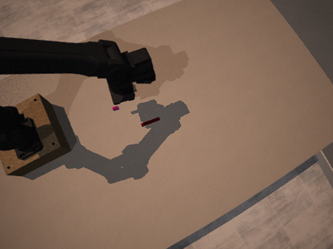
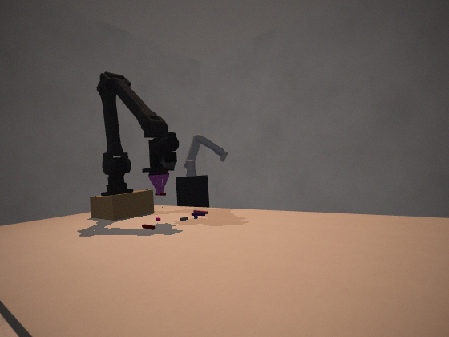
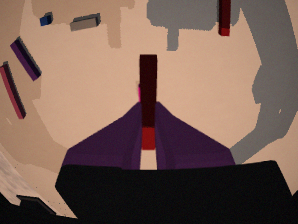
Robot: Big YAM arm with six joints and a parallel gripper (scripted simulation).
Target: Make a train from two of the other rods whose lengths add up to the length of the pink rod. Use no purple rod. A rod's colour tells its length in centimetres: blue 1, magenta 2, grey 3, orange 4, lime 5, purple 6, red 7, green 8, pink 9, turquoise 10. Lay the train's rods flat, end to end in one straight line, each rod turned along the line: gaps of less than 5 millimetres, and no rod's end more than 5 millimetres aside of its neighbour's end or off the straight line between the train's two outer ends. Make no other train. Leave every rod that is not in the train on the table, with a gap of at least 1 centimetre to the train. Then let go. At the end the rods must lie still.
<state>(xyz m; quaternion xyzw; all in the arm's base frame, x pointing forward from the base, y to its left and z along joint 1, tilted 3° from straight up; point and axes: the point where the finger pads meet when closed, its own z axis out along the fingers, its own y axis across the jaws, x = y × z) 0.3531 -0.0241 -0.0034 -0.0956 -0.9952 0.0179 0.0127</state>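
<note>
My gripper is now 4 cm past the magenta rod, 2 cm to the right of it and 11 cm above it. The rest, counted from my hand: grey rod (6 cm ahead, 6 cm to the left, 11 cm below); purple rod (4 cm ahead, 15 cm to the left, 11 cm below); blue rod (8 cm ahead, 10 cm to the left, 11 cm below).
</note>
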